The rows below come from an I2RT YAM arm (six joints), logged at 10 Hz.
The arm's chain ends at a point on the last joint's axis. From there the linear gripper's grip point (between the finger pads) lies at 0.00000 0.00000 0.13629 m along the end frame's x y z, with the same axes.
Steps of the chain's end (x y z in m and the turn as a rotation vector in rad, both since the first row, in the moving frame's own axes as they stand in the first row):
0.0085, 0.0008, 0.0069, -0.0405, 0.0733, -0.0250
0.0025, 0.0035, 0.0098, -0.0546, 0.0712, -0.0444
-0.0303, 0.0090, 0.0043, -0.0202, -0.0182, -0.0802
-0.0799, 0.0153, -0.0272, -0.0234, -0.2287, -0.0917
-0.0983, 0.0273, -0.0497, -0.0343, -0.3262, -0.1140
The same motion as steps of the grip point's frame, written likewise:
0.0185, 0.0062, 0.0064, -0.0405, 0.0733, -0.0250
0.0124, 0.0107, 0.0093, -0.0546, 0.0712, -0.0444
-0.0327, 0.0118, 0.0042, -0.0202, -0.0182, -0.0802
-0.1106, 0.0199, -0.0308, -0.0234, -0.2287, -0.0917
-0.1416, 0.0344, -0.0570, -0.0343, -0.3262, -0.1140

